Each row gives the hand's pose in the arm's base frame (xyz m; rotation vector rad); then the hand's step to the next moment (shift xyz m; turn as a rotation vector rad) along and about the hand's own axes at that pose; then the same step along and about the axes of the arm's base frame.
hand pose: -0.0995 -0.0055 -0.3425 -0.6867 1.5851 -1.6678
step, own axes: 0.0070 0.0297 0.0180 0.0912 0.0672 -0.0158
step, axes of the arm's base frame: 0.0142 -0.0159 -0.0283 -0.0574 -0.0618 -0.0772
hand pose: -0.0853 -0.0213 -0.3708 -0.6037 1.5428 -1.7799
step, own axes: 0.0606 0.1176 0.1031 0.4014 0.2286 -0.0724
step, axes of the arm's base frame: 0.0597 -0.1192 -0.1018 -0.2682 -0.2668 -0.2747
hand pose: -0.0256 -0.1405 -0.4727 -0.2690 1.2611 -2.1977
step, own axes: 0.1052 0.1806 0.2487 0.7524 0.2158 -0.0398
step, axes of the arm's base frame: 0.0951 -0.3091 -0.0311 -0.5425 -0.4883 -0.2854
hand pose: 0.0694 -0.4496 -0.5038 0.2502 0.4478 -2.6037
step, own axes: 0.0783 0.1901 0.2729 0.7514 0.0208 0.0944
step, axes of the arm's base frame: -0.0007 -0.2885 0.1830 -0.6500 -0.3739 -0.1081
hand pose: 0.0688 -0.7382 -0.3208 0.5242 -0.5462 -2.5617
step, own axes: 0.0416 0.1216 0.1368 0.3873 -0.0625 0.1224
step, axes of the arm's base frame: -0.0518 -0.0814 0.1610 -0.3944 -0.1124 -0.0269
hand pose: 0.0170 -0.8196 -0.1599 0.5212 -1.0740 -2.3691
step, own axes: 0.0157 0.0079 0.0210 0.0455 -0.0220 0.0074
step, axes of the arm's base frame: -0.0215 -0.0011 0.0169 -0.0466 -0.0089 -0.0188
